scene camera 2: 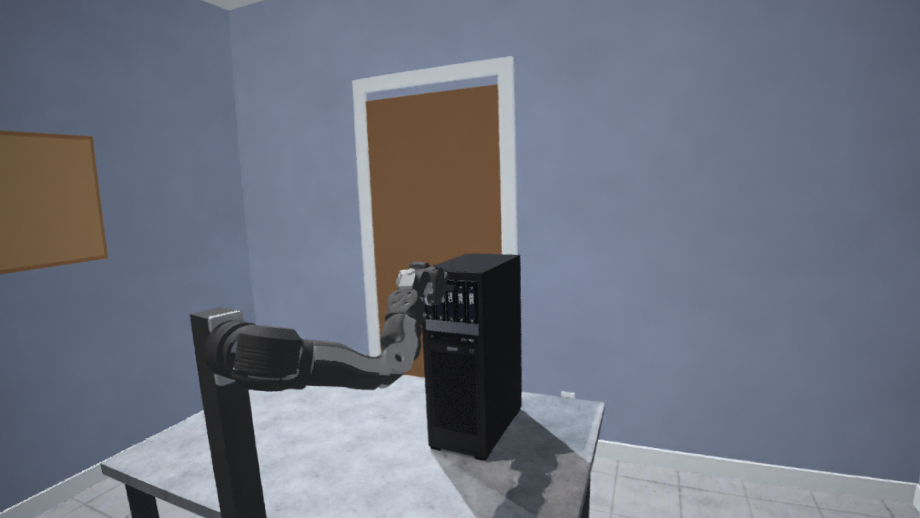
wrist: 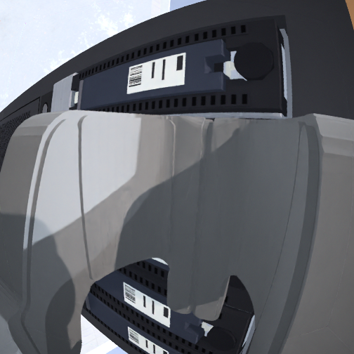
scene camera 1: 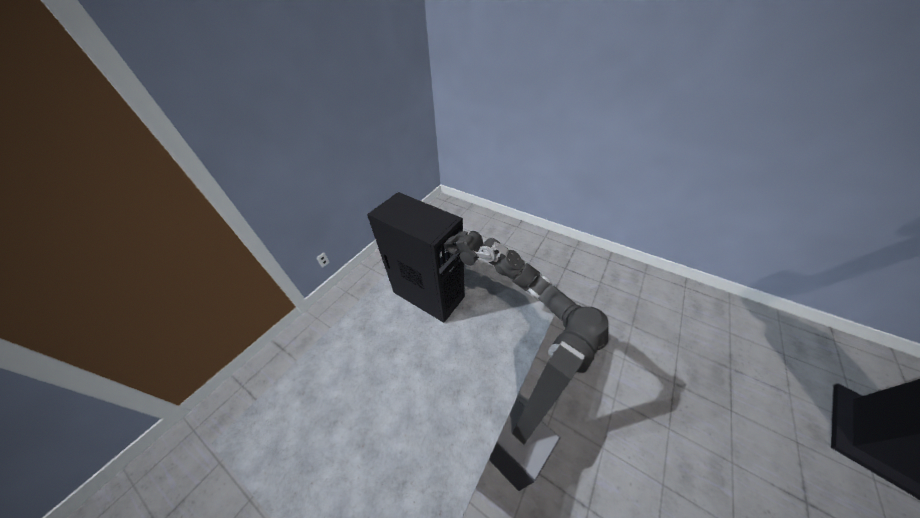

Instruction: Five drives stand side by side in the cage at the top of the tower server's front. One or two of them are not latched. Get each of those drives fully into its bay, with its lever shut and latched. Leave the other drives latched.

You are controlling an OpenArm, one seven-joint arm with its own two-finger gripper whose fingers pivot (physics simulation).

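The black tower server (scene camera 1: 412,257) (scene camera 2: 502,347) stands upright with five drives side by side in its top cage. In the wrist view, the drive at the top of the picture (wrist: 156,72) lies flat in its bay with its lever shut against its face. Low in the picture, two more labelled drives (wrist: 146,301) (wrist: 145,341) show partly, and their levers look flat. My gripper (wrist: 211,221) (scene camera 2: 444,287) (scene camera 1: 448,248) is shut and empty, at the upper part of the cage front. Its fingers hide the drives between, so whether those are latched cannot be told.
The server stands on a grey table (scene camera 1: 360,411) (scene camera 2: 334,444). The arm's post (scene camera 2: 231,424) stands at the table's near edge. The arm reaches to the server from the left in scene camera 2. A wall outlet (scene camera 1: 322,259) and a brown door (scene camera 2: 434,193) are behind.
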